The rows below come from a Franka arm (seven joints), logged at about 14 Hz.
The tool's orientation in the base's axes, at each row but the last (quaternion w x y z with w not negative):
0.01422, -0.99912, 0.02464, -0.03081
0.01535, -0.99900, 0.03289, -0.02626
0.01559, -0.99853, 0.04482, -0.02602
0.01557, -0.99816, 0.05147, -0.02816
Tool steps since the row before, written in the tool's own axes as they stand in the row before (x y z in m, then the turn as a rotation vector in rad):
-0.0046, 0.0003, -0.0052, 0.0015, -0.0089, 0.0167
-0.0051, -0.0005, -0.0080, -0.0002, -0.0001, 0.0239
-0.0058, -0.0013, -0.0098, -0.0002, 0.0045, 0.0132
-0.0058, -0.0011, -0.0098, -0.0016, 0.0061, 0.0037
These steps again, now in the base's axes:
-0.0049, -0.0002, 0.0049, 0.0030, 0.0093, -0.0163
-0.0055, 0.0006, 0.0077, 0.0011, 0.0008, -0.0239
-0.0062, 0.0015, 0.0095, 0.0001, -0.0041, -0.0133
-0.0062, 0.0014, 0.0095, -0.0020, -0.0058, -0.0040

